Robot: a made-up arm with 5 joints.
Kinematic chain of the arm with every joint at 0, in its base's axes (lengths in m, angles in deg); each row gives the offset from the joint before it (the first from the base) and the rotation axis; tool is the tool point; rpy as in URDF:
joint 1: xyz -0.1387 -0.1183 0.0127 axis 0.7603 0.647 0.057
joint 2: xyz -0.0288 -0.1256 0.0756 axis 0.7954 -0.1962 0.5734
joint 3: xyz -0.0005 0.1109 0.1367 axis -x
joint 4: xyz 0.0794 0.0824 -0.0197 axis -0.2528 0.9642 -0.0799
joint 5: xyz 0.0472 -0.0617 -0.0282 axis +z
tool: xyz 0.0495 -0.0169 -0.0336 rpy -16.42 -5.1 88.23
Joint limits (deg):
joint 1: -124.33..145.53
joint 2: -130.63..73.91
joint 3: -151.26..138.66
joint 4: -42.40..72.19
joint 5: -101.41..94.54
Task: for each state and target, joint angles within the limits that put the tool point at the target. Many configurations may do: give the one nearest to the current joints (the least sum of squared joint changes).
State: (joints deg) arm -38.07 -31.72 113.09 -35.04 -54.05
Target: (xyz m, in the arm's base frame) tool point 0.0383 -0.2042 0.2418
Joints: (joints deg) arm 11.39 -3.59 126.20 -21.11 -48.30
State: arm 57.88 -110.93 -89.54 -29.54 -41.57
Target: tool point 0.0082 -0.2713 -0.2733
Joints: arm 60.38 -126.33 -110.67 -20.55 -9.88
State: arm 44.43 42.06 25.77 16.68 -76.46
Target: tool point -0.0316 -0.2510 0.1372
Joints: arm 25.73 39.07 18.21 5.84 -70.53
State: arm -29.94 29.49 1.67 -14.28 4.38
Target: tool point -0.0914 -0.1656 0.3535
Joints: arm -3.74 58.87 -13.69 -42.40 18.72
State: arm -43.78 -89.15 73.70 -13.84 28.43
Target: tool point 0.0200 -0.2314 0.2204
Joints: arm -35.09 -80.15 68.12 -40.99 16.18
